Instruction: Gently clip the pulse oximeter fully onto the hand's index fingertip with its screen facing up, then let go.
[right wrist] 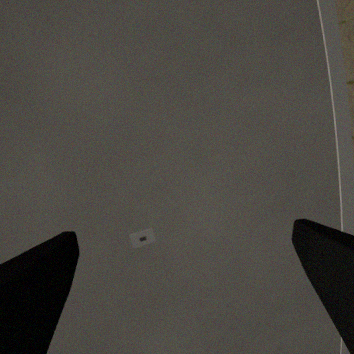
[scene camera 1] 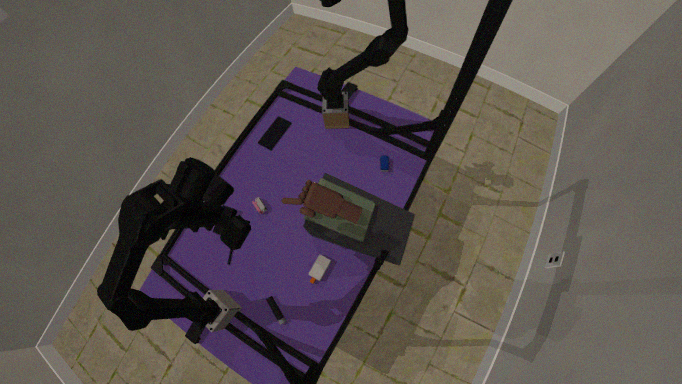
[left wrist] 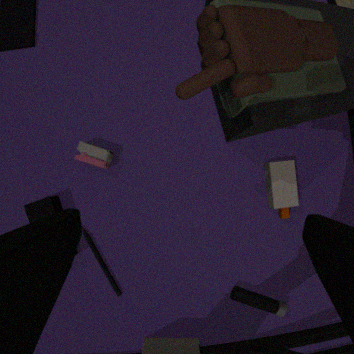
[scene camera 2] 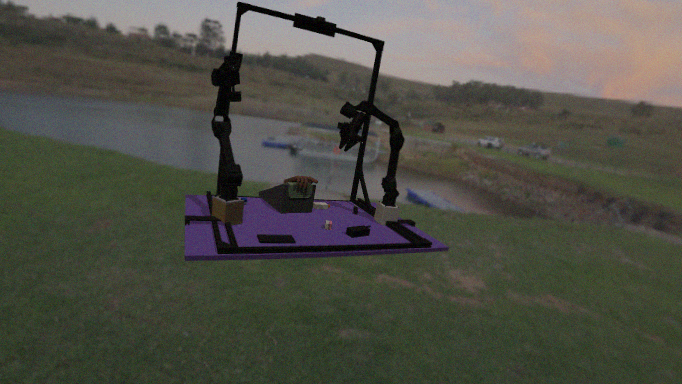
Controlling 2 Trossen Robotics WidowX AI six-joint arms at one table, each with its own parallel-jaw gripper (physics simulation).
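Frame: origin at the left arm's base, x left, y back, z up, level; centimetres.
Where they show: left gripper, between the fingertips: (scene camera 1: pixel 236 212) (left wrist: pixel 194 223) (scene camera 2: pixel 342 150); right gripper, between the fingertips: (right wrist: pixel 186 236) (scene camera 2: pixel 233 82); left arm's base, origin of its link: (scene camera 1: pixel 210 310) (scene camera 2: pixel 388 204); right arm's base, origin of its link: (scene camera 1: pixel 335 101) (scene camera 2: pixel 228 198).
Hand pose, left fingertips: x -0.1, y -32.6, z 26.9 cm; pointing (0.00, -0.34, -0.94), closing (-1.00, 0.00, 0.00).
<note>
Each offset is from my left fingertips to the top centre of the thing.
The pulse oximeter @[dx +14.1, dy -5.4, dz -34.2 cm] (scene camera 1: pixel 259 205) (scene camera 2: pixel 328 225) (left wrist: pixel 94 154), small, white and pink, lies on the purple table, apart from the hand. In the left wrist view its white and pink halves show side by side; its screen cannot be made out. The brown hand (scene camera 1: pixel 325 200) (scene camera 2: pixel 300 181) (left wrist: pixel 265 40) rests on a green-topped dark wedge, index finger (scene camera 1: pixel 291 201) (left wrist: pixel 205 79) sticking out past its edge. My left gripper (left wrist: pixel 194 223) (scene camera 2: pixel 345 145) is open and empty, high above the table, fingers pointing down. My right gripper (right wrist: pixel 186 236) is open and empty, facing a grey wall, away from the table.
A white box with an orange tip @[dx -18.6, dy -0.3, dz -34.6 cm] (scene camera 1: pixel 320 267) (left wrist: pixel 284 185), a black cylinder @[dx -15.3, dy +19.9, dz -34.7 cm] (scene camera 1: pixel 276 311) (left wrist: pixel 257 300), a blue object @[dx -14.7, dy -46.5, dz -34.2 cm] (scene camera 1: pixel 384 162), a flat black slab @[dx +31.3, dy -33.0, dz -36.6 cm] (scene camera 1: pixel 274 133) (scene camera 2: pixel 276 239) and a black block @[dx +21.2, dy +7.7, dz -33.9 cm] (scene camera 2: pixel 358 231) (left wrist: pixel 44 209) lie on the table. Black frame bars border it.
</note>
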